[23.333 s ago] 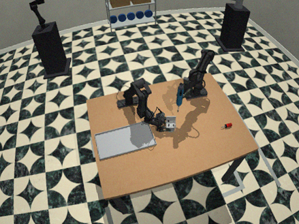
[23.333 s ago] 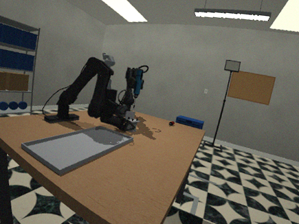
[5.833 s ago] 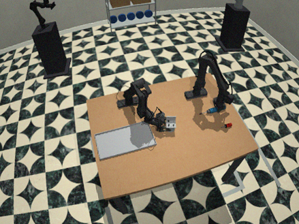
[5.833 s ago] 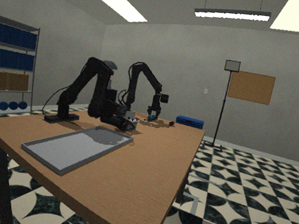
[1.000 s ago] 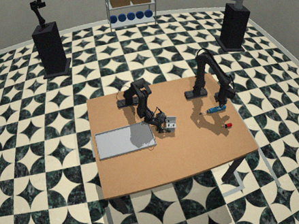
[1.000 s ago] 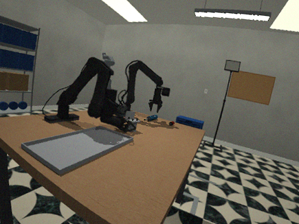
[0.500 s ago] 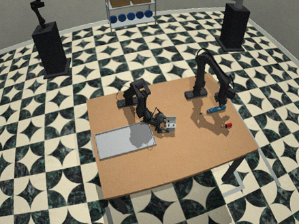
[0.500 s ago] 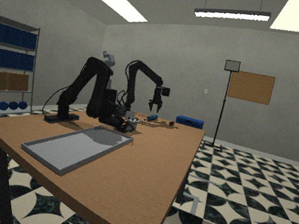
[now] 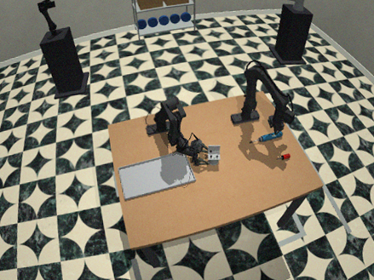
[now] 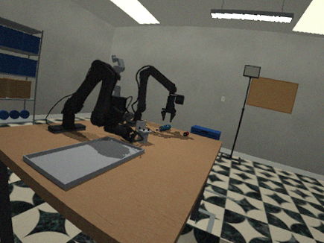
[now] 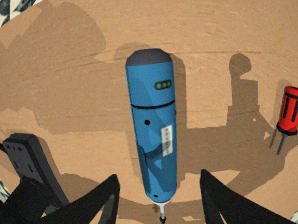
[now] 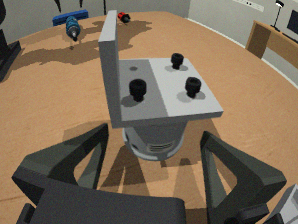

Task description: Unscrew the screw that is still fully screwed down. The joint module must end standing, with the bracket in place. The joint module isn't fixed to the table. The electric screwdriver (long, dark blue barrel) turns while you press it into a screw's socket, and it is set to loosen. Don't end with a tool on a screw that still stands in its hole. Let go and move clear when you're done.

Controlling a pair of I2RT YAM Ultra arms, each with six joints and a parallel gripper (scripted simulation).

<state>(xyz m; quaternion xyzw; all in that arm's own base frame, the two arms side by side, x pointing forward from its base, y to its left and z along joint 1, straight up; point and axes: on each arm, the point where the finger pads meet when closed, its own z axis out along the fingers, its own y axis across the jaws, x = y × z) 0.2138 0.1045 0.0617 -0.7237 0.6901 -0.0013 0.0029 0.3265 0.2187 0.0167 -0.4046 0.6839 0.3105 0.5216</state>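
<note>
My right hand is 1 cm short of the grey l-shaped bracket, 2 cm to the right of it and 5 cm below it. Also, from my right hand: red-handled screwdriver (7 cm ahead, 47 cm to the left, 1 cm below); then screw (8 cm behind, 29 cm to the left, 1 cm below); then grey tray (5 cm ahead, 33 cm to the right, 2 cm below).
</note>
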